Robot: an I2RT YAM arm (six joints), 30 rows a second.
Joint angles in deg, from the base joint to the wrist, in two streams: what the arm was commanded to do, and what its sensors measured. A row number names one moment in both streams.
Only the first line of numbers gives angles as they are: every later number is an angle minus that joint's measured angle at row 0.
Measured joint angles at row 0:
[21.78 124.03 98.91 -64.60 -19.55 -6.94]
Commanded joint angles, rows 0 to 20:
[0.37 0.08 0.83 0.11 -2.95 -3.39]
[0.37 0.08 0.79 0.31 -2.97 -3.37]
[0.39 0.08 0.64 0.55 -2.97 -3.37]
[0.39 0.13 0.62 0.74 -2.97 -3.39]
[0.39 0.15 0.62 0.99 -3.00 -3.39]
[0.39 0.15 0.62 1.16 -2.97 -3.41]
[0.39 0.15 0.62 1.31 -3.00 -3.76]
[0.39 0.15 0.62 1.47 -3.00 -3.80]
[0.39 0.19 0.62 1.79 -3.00 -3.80]
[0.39 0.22 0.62 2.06 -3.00 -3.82]
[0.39 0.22 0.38 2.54 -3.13 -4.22]
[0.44 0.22 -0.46 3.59 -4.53 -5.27]
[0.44 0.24 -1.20 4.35 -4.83 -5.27]
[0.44 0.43 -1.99 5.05 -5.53 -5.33]
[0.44 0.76 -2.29 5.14 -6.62 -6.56]
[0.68 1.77 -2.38 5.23 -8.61 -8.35]
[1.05 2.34 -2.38 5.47 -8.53 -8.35]
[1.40 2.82 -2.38 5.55 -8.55 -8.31]
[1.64 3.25 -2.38 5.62 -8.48 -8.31]
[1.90 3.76 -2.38 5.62 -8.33 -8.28]
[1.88 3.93 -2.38 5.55 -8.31 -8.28]
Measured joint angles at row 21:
[1.12 2.40 -1.64 5.51 -7.04 -7.23]
